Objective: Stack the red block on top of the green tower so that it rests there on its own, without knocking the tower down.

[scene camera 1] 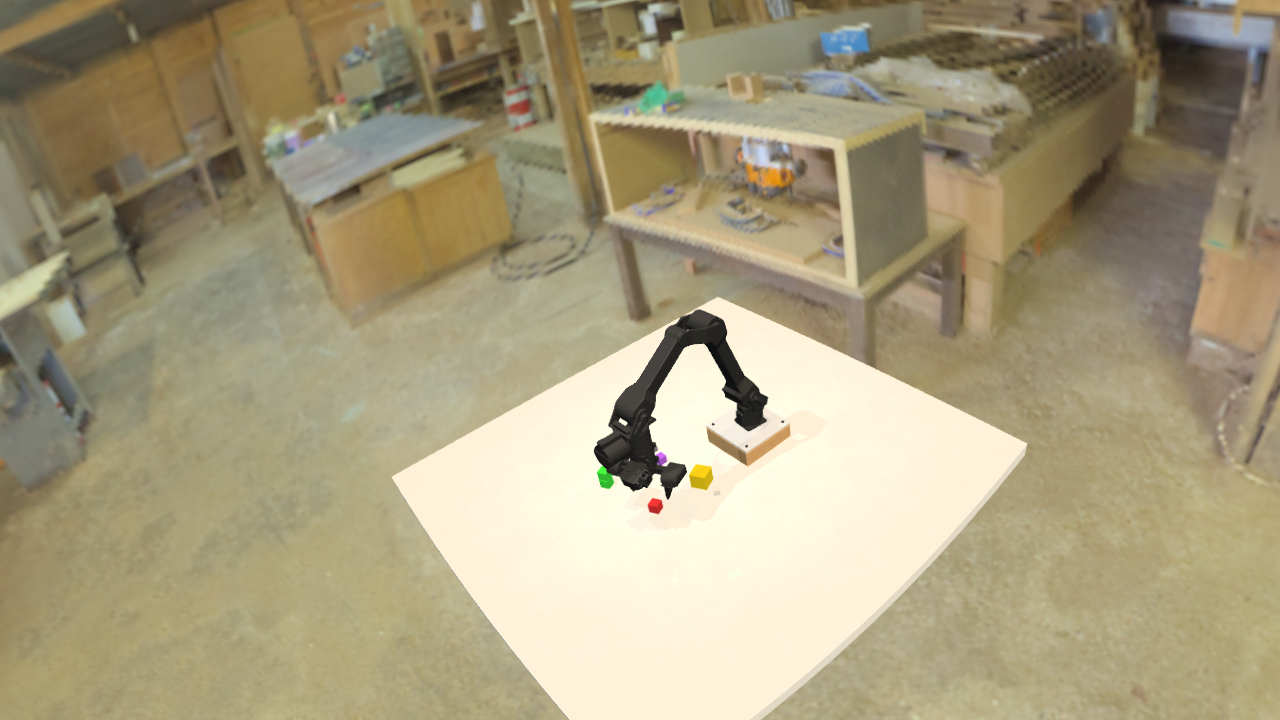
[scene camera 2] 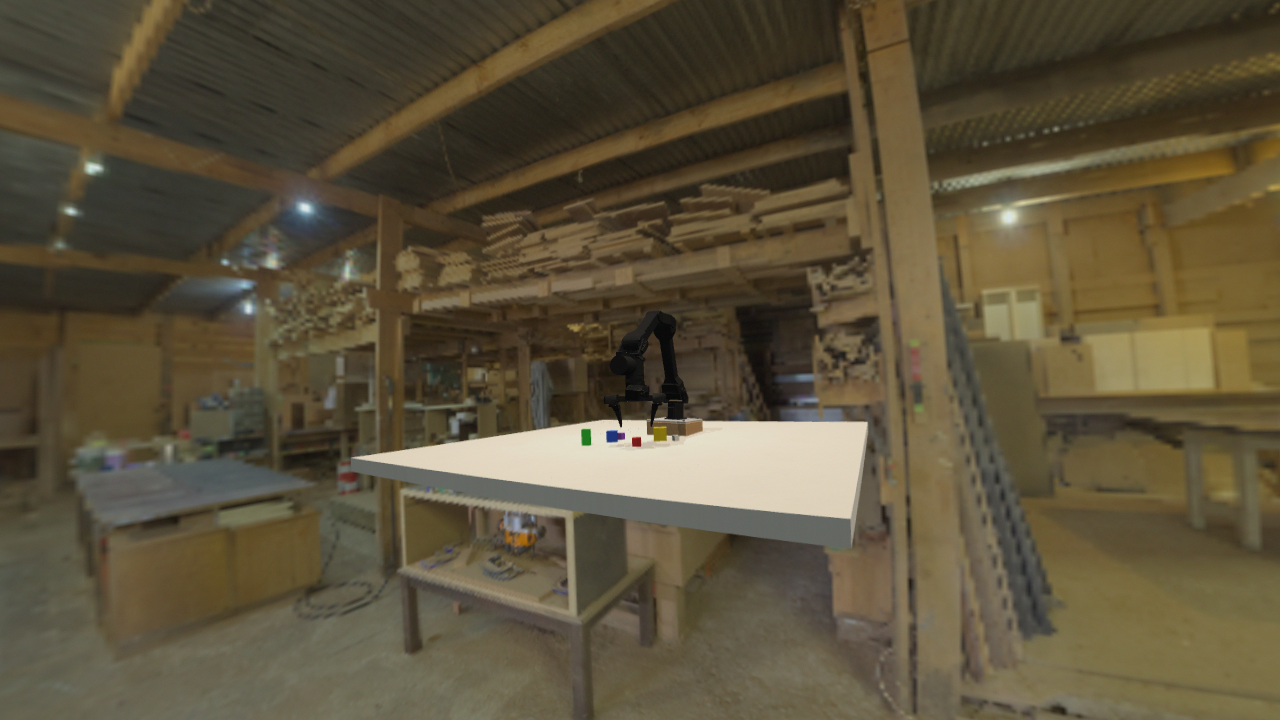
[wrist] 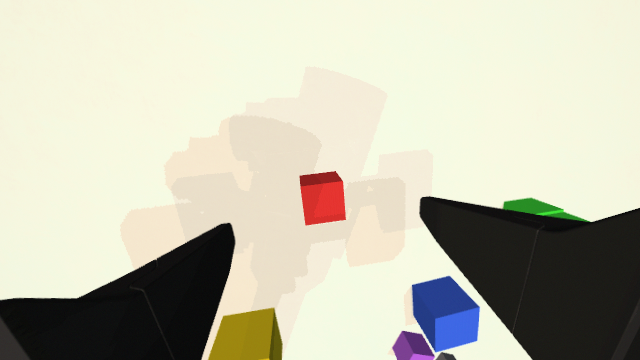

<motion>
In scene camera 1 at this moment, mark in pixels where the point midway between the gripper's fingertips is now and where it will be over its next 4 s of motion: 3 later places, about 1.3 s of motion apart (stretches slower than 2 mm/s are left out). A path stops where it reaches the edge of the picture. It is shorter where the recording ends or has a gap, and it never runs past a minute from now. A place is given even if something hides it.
My gripper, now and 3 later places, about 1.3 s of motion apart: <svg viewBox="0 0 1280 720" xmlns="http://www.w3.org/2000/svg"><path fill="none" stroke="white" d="M651 494L655 507L648 474L598 449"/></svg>
</motion>
